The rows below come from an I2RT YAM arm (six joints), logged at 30 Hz.
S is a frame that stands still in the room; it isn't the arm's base.
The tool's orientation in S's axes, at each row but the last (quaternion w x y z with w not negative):
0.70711, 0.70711, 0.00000, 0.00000
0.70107, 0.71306, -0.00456, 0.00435
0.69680, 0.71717, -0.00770, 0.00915
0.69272, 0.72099, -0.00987, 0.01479
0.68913, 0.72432, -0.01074, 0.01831
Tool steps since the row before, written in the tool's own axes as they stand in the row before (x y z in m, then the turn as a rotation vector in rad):
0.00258, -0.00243, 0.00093, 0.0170, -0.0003, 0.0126
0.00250, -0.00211, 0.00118, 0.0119, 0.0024, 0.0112
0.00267, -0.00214, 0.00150, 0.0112, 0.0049, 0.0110
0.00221, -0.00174, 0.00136, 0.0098, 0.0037, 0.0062
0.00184, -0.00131, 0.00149, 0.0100, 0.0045, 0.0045
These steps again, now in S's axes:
0.00258, -0.00093, -0.00243, 0.0170, -0.0126, -0.0003
0.00253, -0.00115, -0.00210, 0.0119, -0.0112, 0.0024
0.00272, -0.00143, -0.00212, 0.0111, -0.0111, 0.0048
0.00228, -0.00128, -0.00171, 0.0097, -0.0063, 0.0038
0.00191, -0.00140, -0.00131, 0.0099, -0.0046, 0.0047

